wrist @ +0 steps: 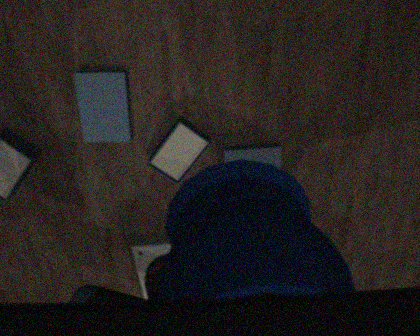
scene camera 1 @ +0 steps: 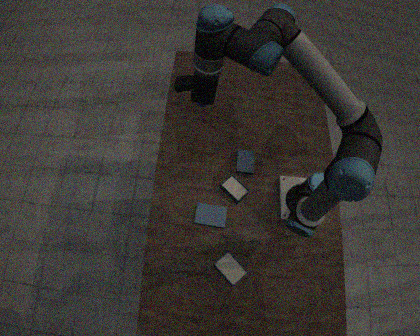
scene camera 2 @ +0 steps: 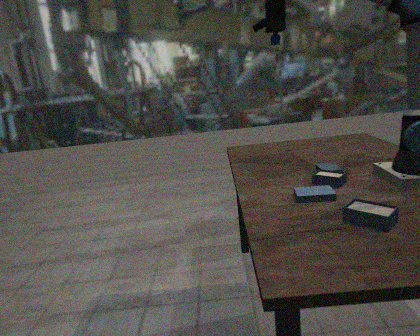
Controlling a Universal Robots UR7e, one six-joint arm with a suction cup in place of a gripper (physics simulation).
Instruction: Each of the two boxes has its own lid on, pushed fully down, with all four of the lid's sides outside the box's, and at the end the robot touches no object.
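Places are measured from the arm's base along level axes (x back, y up, z left), in millimetres.
Where they show: end effector, tool point: (wrist: 239,226) (scene camera 2: 275,44); arm's base, origin of the base link: (scene camera 2: 414,169).
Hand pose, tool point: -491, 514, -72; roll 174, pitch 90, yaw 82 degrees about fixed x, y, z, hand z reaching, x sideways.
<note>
Things, the pixels of their top centre, and the offset from my tool point, as dx, dy, dz. Level surfaces: height alone.
- small box, middle of its top: (wrist: 178,154) (scene camera 2: 329,173) (scene camera 1: 235,187) +179, -507, +50
- small blue-grey lid, middle of its top: (wrist: 252,167) (scene camera 2: 328,166) (scene camera 1: 245,160) +220, -526, -99
- large box, middle of its top: (scene camera 2: 370,206) (scene camera 1: 231,268) +196, -502, +407
- large blue-grey lid, middle of its top: (wrist: 103,108) (scene camera 2: 314,190) (scene camera 1: 210,215) +88, -523, +187
- wooden table, its level: dy -550
The small box (scene camera 1: 234,188) (scene camera 2: 327,181) (wrist: 179,151) is dark-walled with a pale inside and stands open, turned at an angle. The small blue-grey lid (scene camera 1: 245,161) (scene camera 2: 328,166) (wrist: 253,154) lies apart from it, partly covered by the suction cup in the wrist view. The large box (scene camera 1: 230,269) (scene camera 2: 365,217) (wrist: 9,167) stands open, partly cut off in the wrist view. The large blue-grey lid (scene camera 1: 210,215) (scene camera 2: 315,193) (wrist: 103,106) lies flat, apart from both boxes. My suction gripper (scene camera 2: 275,39) (wrist: 240,200) is open, holds nothing and hangs high above the table.
The wooden table (scene camera 1: 185,300) (scene camera 2: 320,260) (wrist: 310,65) carries the boxes and lids. The robot's pale base plate (scene camera 1: 284,197) (scene camera 2: 384,172) (wrist: 140,255) is at the table's side. The arm (scene camera 1: 325,77) arches high from the base to the table's far end in scene camera 1.
</note>
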